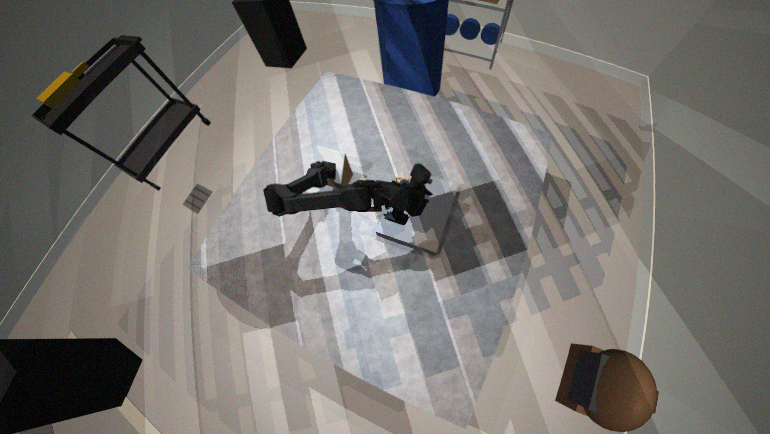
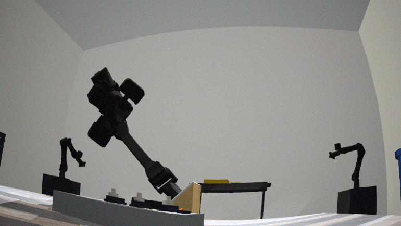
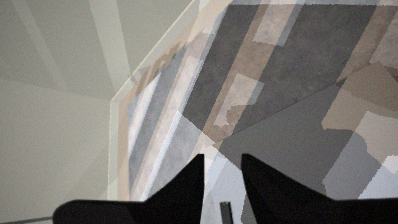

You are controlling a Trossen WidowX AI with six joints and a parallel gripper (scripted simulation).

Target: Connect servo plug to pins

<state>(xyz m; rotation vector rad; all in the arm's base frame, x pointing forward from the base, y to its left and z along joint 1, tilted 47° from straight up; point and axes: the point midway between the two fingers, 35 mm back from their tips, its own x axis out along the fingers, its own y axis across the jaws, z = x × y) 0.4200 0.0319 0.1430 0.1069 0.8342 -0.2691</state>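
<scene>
My gripper tip is 20 cm above the grey table slab and 3 cm to the right of it.
</scene>
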